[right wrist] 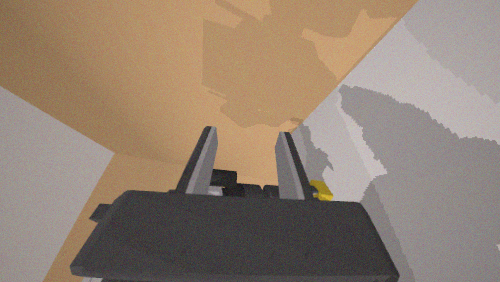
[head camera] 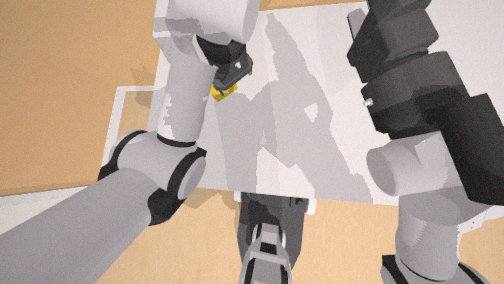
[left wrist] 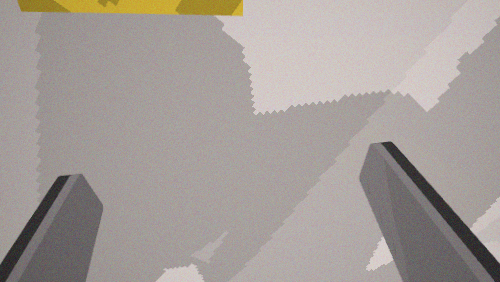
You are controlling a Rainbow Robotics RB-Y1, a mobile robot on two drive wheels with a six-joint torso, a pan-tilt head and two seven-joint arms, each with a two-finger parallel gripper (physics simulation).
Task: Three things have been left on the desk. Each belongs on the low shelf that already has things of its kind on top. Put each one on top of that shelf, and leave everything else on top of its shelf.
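Places are measured from the robot's base along level axes (x ahead, y left, z up), in millimetres.
Pixels of known places: left gripper, between the fingertips: (head camera: 235,83) (left wrist: 232,175); right gripper, between the fingertips: (right wrist: 247,137).
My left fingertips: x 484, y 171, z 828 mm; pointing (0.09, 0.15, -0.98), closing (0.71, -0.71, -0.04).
Behind a point stands the place of what it marks.
A yellow block (head camera: 218,96) {z 752, x 469, y 260 mm} (left wrist: 140,6) {z 766, x 495, y 234 mm} (right wrist: 321,190) {z 753, x 535, y 207 mm} lies on the white desk (head camera: 225,120) {z 721, x 385, y 229 mm} (left wrist: 300,55) {z 721, x 526, y 146 mm} (right wrist: 425,115) {z 721, x 651, y -49 mm}. In the head view it is partly hidden by my left gripper (head camera: 231,80) {z 828, x 484, y 171 mm} (left wrist: 227,159) {z 828, x 484, y 171 mm}. That gripper is wide open and empty, over the desk. In the left wrist view the block is cut off by the top edge, beyond the fingertips and not between them. My right gripper (right wrist: 247,137) {z 1038, x 520, y -82 mm} is partly open and empty, at the desk's far side. The other two things and the low shelves cannot be made out.
A white-edged frame (head camera: 111,120) {z 84, x 444, y 1750 mm} shows at the left of the desk in the head view, partly behind my left arm (head camera: 185,100) {z 1058, x 324, y 160 mm}. My right arm (head camera: 415,95) {z 1069, x 344, y -125 mm} reaches over the desk's right part. Shadows of the arms fall across the desk.
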